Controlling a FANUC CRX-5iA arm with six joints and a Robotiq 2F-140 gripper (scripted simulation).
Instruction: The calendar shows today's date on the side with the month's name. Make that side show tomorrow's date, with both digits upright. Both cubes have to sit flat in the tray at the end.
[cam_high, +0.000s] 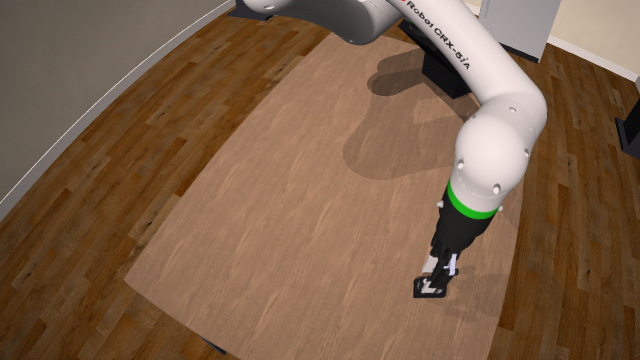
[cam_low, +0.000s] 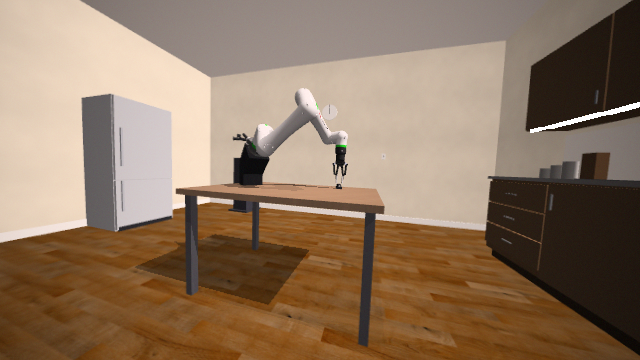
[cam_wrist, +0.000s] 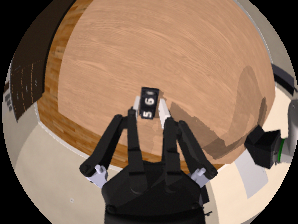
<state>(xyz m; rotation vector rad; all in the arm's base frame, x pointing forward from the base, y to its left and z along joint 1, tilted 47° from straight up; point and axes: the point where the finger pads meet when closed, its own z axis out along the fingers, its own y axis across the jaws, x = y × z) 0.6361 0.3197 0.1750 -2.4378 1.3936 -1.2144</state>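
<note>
Now: the black tray 70 mm below my hand, 20 mm to the left of it and 10 mm behind it.
</note>
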